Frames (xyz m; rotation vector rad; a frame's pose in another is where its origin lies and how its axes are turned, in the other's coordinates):
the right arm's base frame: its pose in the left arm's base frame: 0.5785 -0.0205 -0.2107 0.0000 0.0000 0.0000
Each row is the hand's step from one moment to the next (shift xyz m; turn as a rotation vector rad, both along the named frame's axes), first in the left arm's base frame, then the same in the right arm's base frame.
Working: the left arm's base frame: its pose in the right arm's base frame: -0.5785 0.0205 0.2107 0.0000 0.0000 0.0000

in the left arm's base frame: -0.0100 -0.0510 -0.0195 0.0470 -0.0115 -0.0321
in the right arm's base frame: -0.0100 -0.0510 -0.0195 0.0470 -0.0115 -0.0321
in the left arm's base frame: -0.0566 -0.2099 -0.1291 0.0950 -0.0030 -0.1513
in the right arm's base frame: -0.0566 -0.2099 -0.1291 0.0950 -0.0030 -0.1513
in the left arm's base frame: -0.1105 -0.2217 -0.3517 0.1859 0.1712 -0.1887
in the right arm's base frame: -0.1105 -0.2217 -0.3517 0.1859 0.1712 -0.1887
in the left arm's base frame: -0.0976 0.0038 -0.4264 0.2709 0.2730 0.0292
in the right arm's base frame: -0.0976 0.0038 -0.4264 0.2709 0.2730 0.0292
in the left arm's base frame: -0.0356 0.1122 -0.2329 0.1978 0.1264 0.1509
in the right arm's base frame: -0.0356 0.1122 -0.2329 0.1978 0.1264 0.1509
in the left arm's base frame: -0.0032 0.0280 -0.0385 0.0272 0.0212 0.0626
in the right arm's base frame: -0.0032 0.0280 -0.0385 0.0272 0.0212 0.0626
